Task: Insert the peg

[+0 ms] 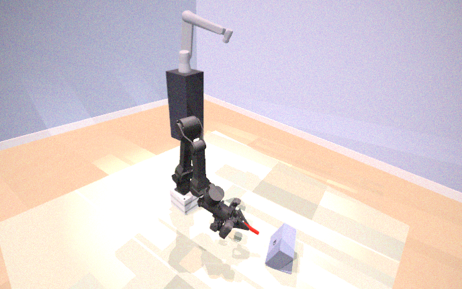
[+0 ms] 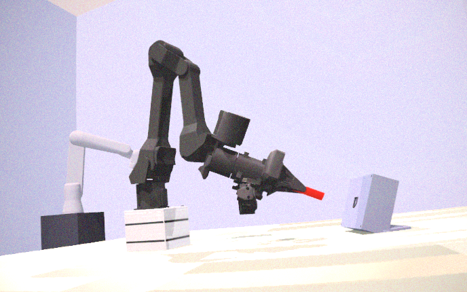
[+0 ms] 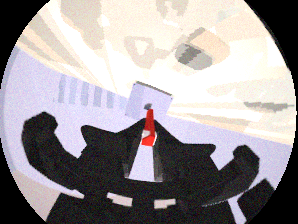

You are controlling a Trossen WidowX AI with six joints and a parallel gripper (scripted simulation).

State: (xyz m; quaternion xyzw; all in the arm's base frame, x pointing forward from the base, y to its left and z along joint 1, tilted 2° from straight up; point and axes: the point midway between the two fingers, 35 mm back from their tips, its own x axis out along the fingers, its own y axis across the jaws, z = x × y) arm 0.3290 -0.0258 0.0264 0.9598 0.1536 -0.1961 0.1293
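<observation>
Now: the grey sloped panel 130 mm ahead of my gripper tip, 30 mm to the left of it and 40 mm below it. Round my gripper tip: red peg 10 mm behind, 10 mm above.
</observation>
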